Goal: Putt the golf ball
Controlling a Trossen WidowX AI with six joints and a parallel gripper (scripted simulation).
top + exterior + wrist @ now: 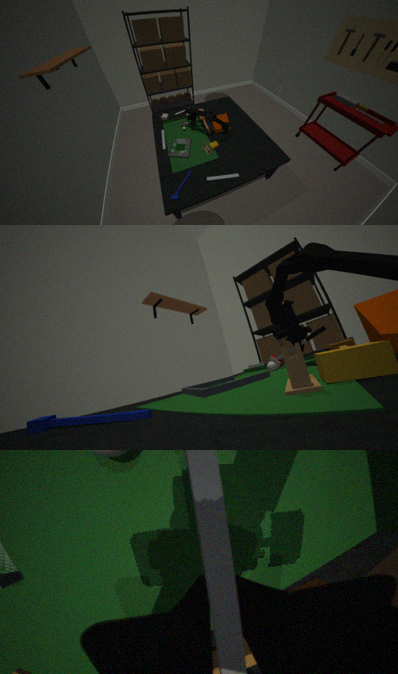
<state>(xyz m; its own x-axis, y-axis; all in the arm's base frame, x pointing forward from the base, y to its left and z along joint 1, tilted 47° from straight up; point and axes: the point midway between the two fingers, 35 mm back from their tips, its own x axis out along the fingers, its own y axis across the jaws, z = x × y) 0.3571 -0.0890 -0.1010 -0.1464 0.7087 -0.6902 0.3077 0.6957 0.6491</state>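
The green mat is 170 mm to the left of my gripper tip, 130 mm ahead of it and 50 mm below it. Also, from my gripper tip: white golf ball (130 mm ahead, 30 mm below, 20 mm to the left); then red putter (30 mm ahead, 20 mm above, 10 mm to the right); then wooden stand (380 mm to the left, 70 mm behind, 20 mm below).
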